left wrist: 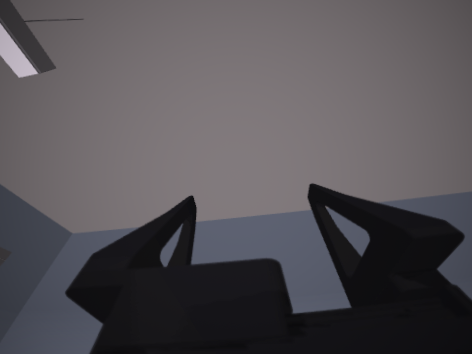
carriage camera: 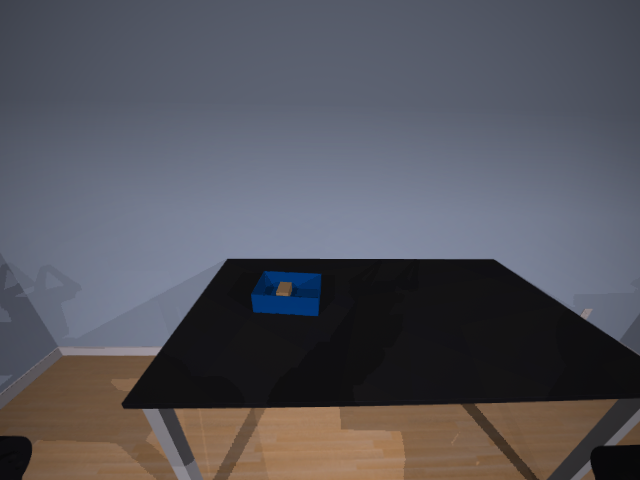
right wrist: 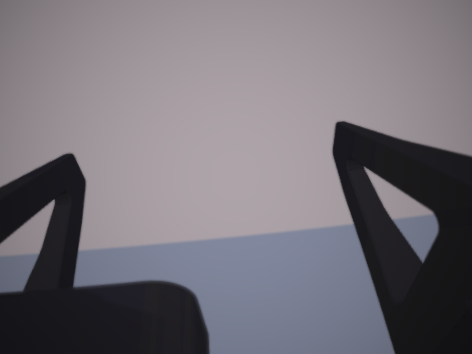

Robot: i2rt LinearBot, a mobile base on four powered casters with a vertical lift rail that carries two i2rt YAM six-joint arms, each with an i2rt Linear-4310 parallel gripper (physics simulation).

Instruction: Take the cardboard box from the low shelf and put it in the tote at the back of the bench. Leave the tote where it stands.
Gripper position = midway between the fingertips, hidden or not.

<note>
I see my left gripper [left wrist: 251, 196], my right gripper [right wrist: 206, 151], a blue tote [carriage camera: 306, 287] and a black bench [carriage camera: 390, 332].
The left wrist view misses the blue tote: it is out of frame. The right wrist view does not show the blue tote: it is out of frame.
</note>
